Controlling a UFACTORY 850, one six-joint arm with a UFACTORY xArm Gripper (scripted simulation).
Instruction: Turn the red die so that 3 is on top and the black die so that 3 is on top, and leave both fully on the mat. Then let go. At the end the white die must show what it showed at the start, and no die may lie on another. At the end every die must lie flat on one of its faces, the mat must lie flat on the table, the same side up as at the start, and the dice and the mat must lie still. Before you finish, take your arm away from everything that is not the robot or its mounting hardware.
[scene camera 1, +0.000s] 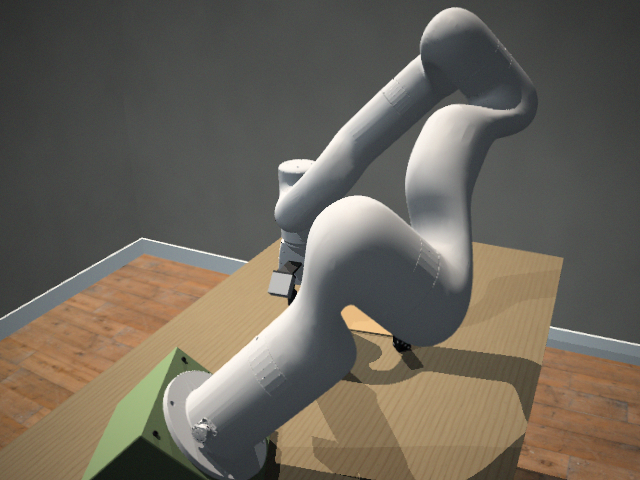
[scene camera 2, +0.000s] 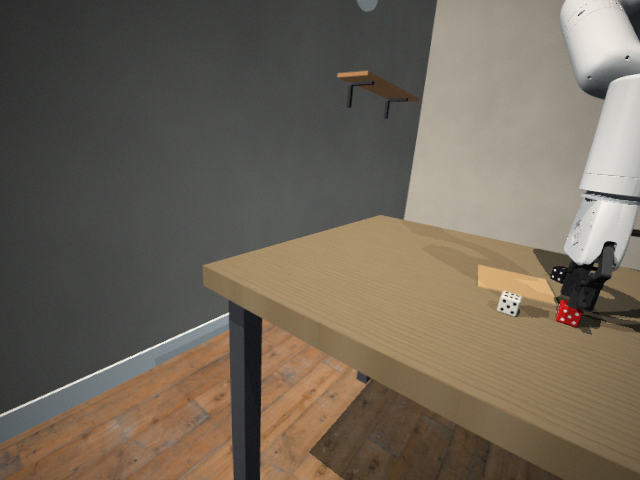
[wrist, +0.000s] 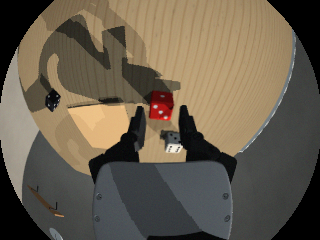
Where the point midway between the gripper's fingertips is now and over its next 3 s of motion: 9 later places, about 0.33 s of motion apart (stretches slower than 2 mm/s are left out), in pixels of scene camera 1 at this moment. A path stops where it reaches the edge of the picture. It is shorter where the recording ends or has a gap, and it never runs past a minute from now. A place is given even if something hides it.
My gripper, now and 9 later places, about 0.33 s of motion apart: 304, 310; 304, 311; 304, 317; 304, 321; 304, 323; 304, 322; 304, 309; 303, 290; 303, 284; 331, 283
